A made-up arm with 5 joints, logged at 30 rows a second.
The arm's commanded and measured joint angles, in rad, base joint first. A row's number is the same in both.
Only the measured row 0 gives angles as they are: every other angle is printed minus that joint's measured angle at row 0.
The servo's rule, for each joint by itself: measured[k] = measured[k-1] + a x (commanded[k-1-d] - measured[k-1]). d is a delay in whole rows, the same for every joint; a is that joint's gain. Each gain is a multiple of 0.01, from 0.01 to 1. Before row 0 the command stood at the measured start. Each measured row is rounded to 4 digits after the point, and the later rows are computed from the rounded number. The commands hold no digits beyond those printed.
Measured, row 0:
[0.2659, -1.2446, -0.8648, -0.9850, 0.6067]
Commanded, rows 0 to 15:
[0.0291, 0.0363, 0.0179, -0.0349, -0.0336]
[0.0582, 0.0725, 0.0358, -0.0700, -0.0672]
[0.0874, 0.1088, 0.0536, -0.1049, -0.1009]
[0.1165, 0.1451, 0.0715, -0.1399, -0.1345]
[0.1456, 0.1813, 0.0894, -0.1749, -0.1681]
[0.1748, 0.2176, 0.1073, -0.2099, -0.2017]
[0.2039, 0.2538, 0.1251, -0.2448, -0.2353]
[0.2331, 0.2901, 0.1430, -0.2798, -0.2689]
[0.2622, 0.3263, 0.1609, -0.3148, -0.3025]
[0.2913, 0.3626, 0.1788, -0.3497, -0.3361]
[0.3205, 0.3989, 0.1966, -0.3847, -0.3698]
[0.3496, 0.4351, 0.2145, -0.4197, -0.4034]
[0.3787, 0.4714, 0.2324, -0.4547, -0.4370]
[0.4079, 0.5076, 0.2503, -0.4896, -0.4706]
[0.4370, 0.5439, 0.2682, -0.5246, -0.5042]
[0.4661, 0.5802, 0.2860, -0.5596, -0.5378]
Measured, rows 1 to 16:
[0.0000, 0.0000, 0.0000, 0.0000, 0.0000]
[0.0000, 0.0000, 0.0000, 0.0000, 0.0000]
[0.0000, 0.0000, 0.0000, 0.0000, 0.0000]
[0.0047, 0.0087, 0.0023, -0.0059, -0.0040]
[0.0133, 0.0240, 0.0067, -0.0168, -0.0116]
[0.0252, 0.0444, 0.0128, -0.0318, -0.0223]
[0.0398, 0.0686, 0.0204, -0.0502, -0.0358]
[0.0567, 0.0956, 0.0294, -0.0714, -0.0517]
[0.0756, 0.1249, 0.0395, -0.0949, -0.0697]
[0.0961, 0.1558, 0.0506, -0.1204, -0.0896]
[0.1180, 0.1880, 0.0626, -0.1475, -0.1111]
[0.1411, 0.2212, 0.0754, -0.1759, -0.1341]
[0.1651, 0.2551, 0.0888, -0.2054, -0.1583]
[0.1900, 0.2896, 0.1028, -0.2359, -0.1837]
[0.2155, 0.3245, 0.1173, -0.2671, -0.2101]
[0.2416, 0.3598, 0.1323, -0.2990, -0.2373]
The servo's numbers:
d 3
a 0.16 0.24 0.13 0.17 0.12

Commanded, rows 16 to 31:
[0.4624, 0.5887, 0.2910, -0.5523, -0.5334]
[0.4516, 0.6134, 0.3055, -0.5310, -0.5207]
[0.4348, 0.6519, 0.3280, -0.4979, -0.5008]
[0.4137, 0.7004, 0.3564, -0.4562, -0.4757]
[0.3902, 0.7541, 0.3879, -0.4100, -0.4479]
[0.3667, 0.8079, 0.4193, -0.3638, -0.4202]
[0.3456, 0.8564, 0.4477, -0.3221, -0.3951]
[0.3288, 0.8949, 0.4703, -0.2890, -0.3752]
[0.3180, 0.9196, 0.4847, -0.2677, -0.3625]
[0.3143, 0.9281, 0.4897, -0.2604, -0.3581]
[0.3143, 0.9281, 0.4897, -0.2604, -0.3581]
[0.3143, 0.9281, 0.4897, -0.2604, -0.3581]
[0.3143, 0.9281, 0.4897, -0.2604, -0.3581]
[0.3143, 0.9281, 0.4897, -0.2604, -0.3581]
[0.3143, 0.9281, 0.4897, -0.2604, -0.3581]
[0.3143, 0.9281, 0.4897, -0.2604, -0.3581]
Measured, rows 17 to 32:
[0.2682, 0.3953, 0.1476, -0.3314, -0.2653]
[0.2952, 0.4310, 0.1633, -0.3642, -0.2940]
[0.3225, 0.4668, 0.1793, -0.3974, -0.3233]
[0.3449, 0.4961, 0.1938, -0.4237, -0.3485]
[0.3620, 0.5243, 0.2083, -0.4419, -0.3692]
[0.3736, 0.5549, 0.2239, -0.4514, -0.3850]
[0.3800, 0.5898, 0.2411, -0.4522, -0.3959]
[0.3816, 0.6292, 0.2602, -0.4450, -0.4021]
[0.3792, 0.6721, 0.2809, -0.4312, -0.4043]
[0.3738, 0.7163, 0.3026, -0.4127, -0.4032]
[0.3666, 0.7592, 0.3244, -0.3917, -0.3998]
[0.3588, 0.7977, 0.3452, -0.3706, -0.3953]
[0.3517, 0.8290, 0.3640, -0.3519, -0.3908]
[0.3457, 0.8528, 0.3803, -0.3363, -0.3869]
[0.3407, 0.8709, 0.3945, -0.3234, -0.3834]
[0.3365, 0.8846, 0.4069, -0.3127, -0.3804]

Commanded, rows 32 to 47:
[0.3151, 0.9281, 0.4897, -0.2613, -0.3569]
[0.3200, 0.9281, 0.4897, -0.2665, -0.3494]
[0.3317, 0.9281, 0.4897, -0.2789, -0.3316]
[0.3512, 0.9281, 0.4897, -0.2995, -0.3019]
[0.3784, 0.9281, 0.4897, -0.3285, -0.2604]
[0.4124, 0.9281, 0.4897, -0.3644, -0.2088]
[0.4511, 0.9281, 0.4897, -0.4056, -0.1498]
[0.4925, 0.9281, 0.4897, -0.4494, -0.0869]
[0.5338, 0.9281, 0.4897, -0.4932, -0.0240]
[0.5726, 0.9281, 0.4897, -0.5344, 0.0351]
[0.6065, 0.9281, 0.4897, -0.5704, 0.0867]
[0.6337, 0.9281, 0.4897, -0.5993, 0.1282]
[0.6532, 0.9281, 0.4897, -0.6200, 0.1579]
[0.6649, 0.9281, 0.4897, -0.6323, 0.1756]
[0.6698, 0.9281, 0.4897, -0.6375, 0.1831]
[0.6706, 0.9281, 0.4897, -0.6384, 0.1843]
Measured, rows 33 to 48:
[0.3329, 0.8950, 0.4177, -0.3038, -0.3777]
[0.3299, 0.9029, 0.4271, -0.2964, -0.3753]
[0.3274, 0.9089, 0.4352, -0.2903, -0.3732]
[0.3254, 0.9135, 0.4423, -0.2854, -0.3712]
[0.3245, 0.9170, 0.4485, -0.2822, -0.3686]
[0.3257, 0.9197, 0.4539, -0.2816, -0.3642]
[0.3298, 0.9217, 0.4586, -0.2846, -0.3567]
[0.3376, 0.9232, 0.4626, -0.2921, -0.3451]
[0.3496, 0.9244, 0.4661, -0.3044, -0.3287]
[0.3658, 0.9253, 0.4692, -0.3216, -0.3072]
[0.3861, 0.9260, 0.4719, -0.3433, -0.2808]
[0.4097, 0.9265, 0.4742, -0.3688, -0.2500]
[0.4358, 0.9269, 0.4762, -0.3970, -0.2158]
[0.4631, 0.9272, 0.4780, -0.4265, -0.1795]
[0.4904, 0.9274, 0.4795, -0.4559, -0.1426]
[0.5164, 0.9276, 0.4808, -0.4838, -0.1065]

